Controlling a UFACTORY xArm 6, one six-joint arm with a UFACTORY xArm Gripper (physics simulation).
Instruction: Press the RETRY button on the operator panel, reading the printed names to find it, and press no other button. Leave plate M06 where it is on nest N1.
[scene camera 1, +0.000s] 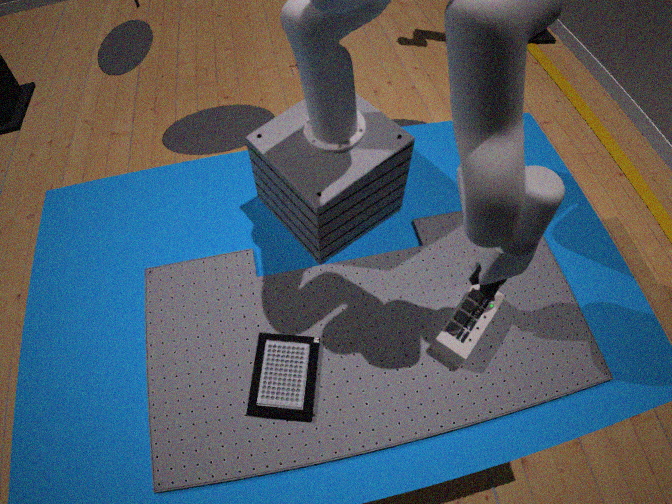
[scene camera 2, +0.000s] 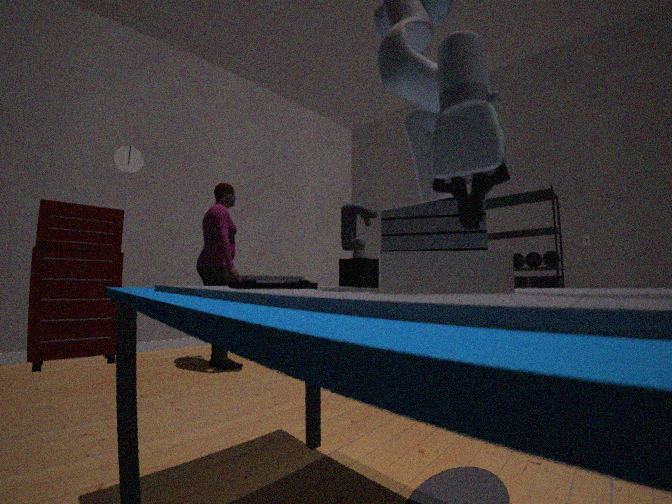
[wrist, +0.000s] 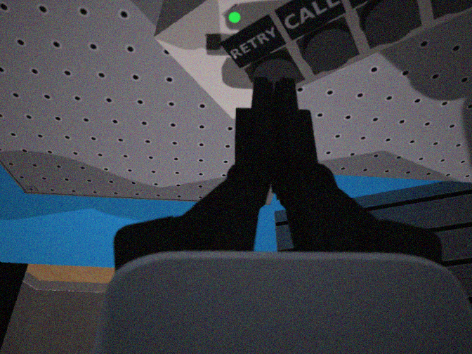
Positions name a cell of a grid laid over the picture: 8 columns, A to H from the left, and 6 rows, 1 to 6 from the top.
Observation:
In view: my gripper (scene camera 2: F3), a white plate M06 (scene camera 1: D5), an operator panel (scene camera 1: F5) and a black nest N1 (scene camera 1: D5).
My gripper shows as well in scene camera 1 (scene camera 1: F4) and in the wrist view (wrist: E2). The wrist view misses the white plate M06: it is out of frame.

